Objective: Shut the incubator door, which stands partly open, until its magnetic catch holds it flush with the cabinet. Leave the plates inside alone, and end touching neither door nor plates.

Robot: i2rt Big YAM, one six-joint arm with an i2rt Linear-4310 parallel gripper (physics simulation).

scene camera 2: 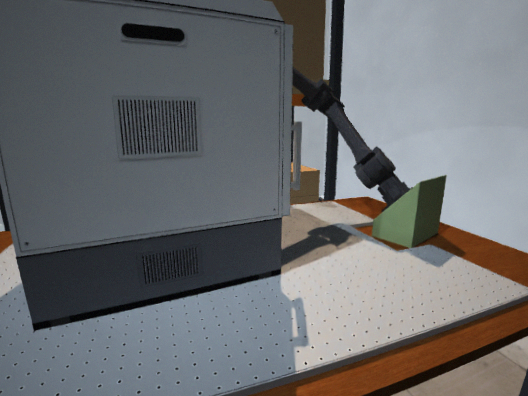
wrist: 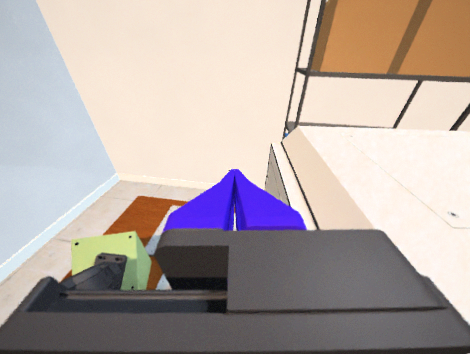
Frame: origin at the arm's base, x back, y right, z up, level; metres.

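Where they show: gripper, fingertip midpoint: (wrist: 234, 176); arm's base, link origin: (scene camera 2: 402, 202) (wrist: 109, 273).
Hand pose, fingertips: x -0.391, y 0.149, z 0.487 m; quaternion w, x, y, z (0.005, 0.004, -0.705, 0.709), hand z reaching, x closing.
Each offset is from my fingertips to the top centre of the thing. "spot": to the spot under its first point. Level surfaces: height alone.
The incubator cabinet {dz -0.030, dx -0.311, dy -0.030 m} (scene camera 2: 240, 125) (wrist: 325, 185) stands side-on in the scene view. Its door (scene camera 2: 288, 120) (wrist: 276, 175) shows as a narrow strip along the front edge, with the handle {spot: dz -0.317, dx -0.040, dy -0.185 m} (scene camera 2: 298, 155) sticking out. In the wrist view a thin, dark seam runs between door and cabinet; the door lies close along the front, but whether the catch holds it is not visible. The plates do not show. My gripper (wrist: 234, 176) is shut and empty, its blue tips left of the door in the wrist view, with no contact visible at the tips. The cabinet hides it in the scene view.
The arm (scene camera 2: 350, 130) rises from the green wedge base (scene camera 2: 429, 212) (wrist: 136, 245) at the right and passes behind the cabinet. A perforated board {dz -0.580 m} (scene camera 2: 360, 310) lies on the orange-brown table {dz -0.593 m} (scene camera 2: 480, 320). A shelf rack (scene camera 2: 334, 150) and a box (scene camera 2: 309, 185) stand behind.
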